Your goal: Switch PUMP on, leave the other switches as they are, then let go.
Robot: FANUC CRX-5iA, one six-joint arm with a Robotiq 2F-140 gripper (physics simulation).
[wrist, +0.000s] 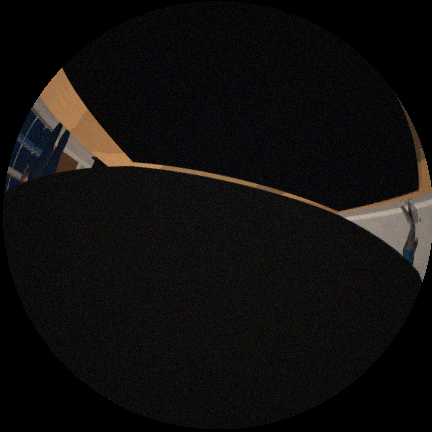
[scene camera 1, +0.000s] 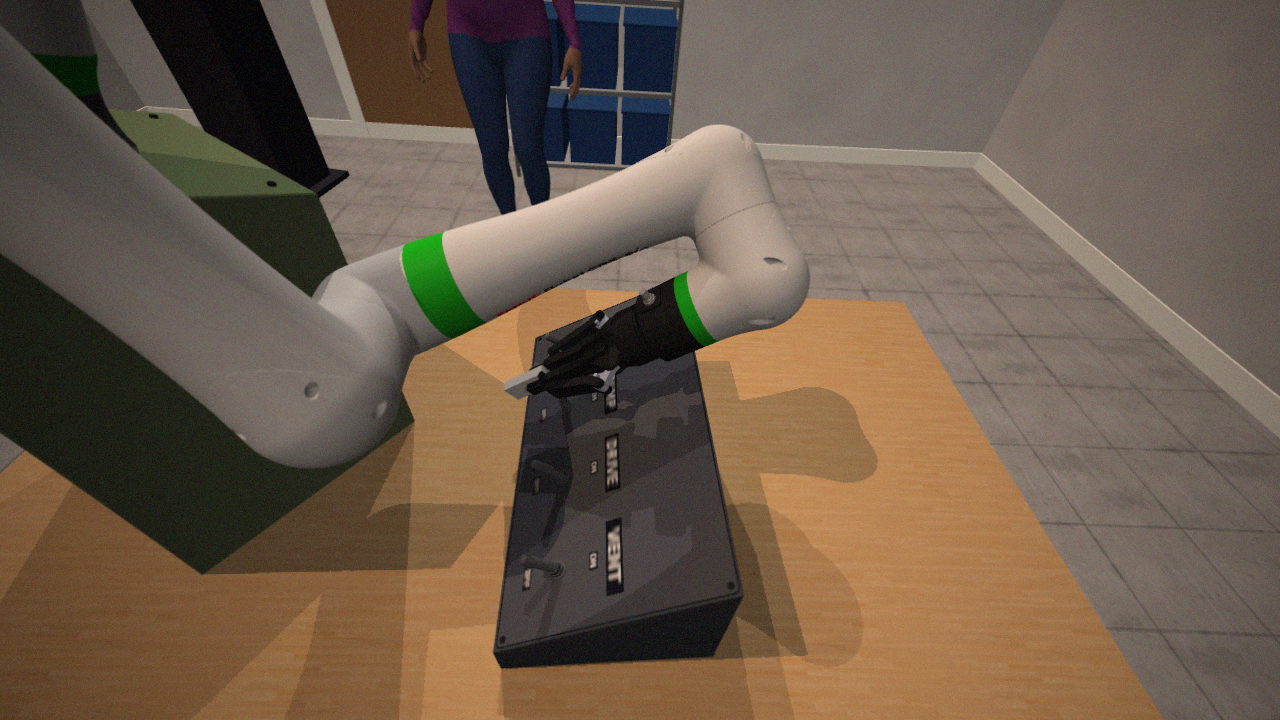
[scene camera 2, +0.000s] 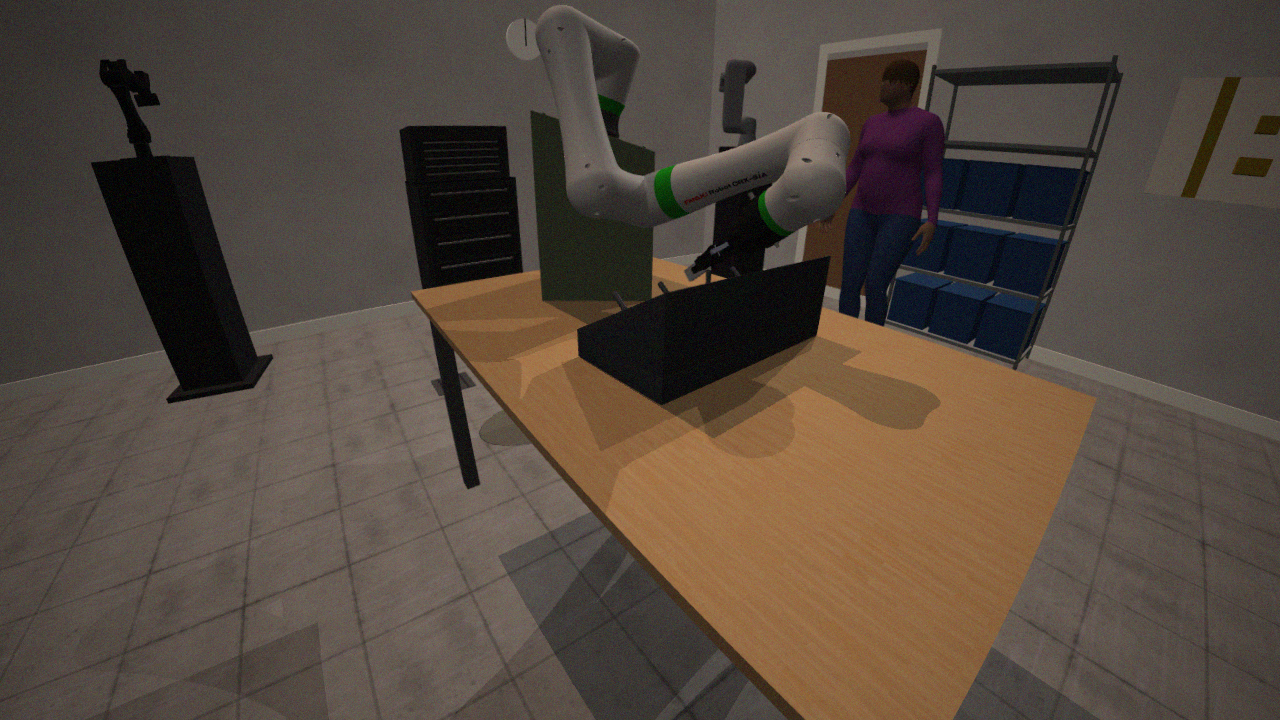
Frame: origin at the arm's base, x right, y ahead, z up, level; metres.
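Where they show: gripper, between the fingertips: (scene camera 1: 511, 390) (scene camera 2: 688, 275).
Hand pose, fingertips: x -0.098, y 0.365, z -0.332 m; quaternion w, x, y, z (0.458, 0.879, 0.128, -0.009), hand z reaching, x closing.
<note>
Things, the pixels of their top centre, and the offset from my fingertips. Level surfaces: height alone.
- VENT label, centre of its top: (scene camera 1: 614, 552) dx +0.213, dy +0.198, dz +0.019 m
- middle lever, centre of its top: (scene camera 1: 546, 461) dx +0.116, dy +0.090, dz +0.017 m
- farther label, centre of its top: (scene camera 1: 610, 388) dx -0.020, dy +0.142, dz +0.019 m
- wooden table, height of its surface: dz -0.115 m
A black sloped switch panel (scene camera 1: 662, 501) (scene camera 2: 742, 322) stands on the table. In scene view 1 the near switch lever (scene camera 1: 541, 565), beside the VENT label (scene camera 1: 614, 555), and the middle lever (scene camera 1: 547, 470) lean toward the side away from their ON marks. A farther label (scene camera 1: 611, 394), partly covered by the gripper, may be PUMP; its lever is hidden or too dark to tell, so its position cannot be told. My gripper (scene camera 1: 526, 383) (scene camera 2: 696, 271) is shut and empty, over the farther part of the panel, its tips toward the OFF side. Dark shapes fill most of the wrist view.
The wooden table (scene camera 1: 805, 358) (scene camera 2: 850, 501) carries the panel. A green block (scene camera 1: 295, 501) (scene camera 2: 595, 232) stands at the arm's base side. A person (scene camera 1: 501, 98) (scene camera 2: 895, 179) stands beyond the table, near a shelf rack (scene camera 2: 1074, 192) of blue bins.
</note>
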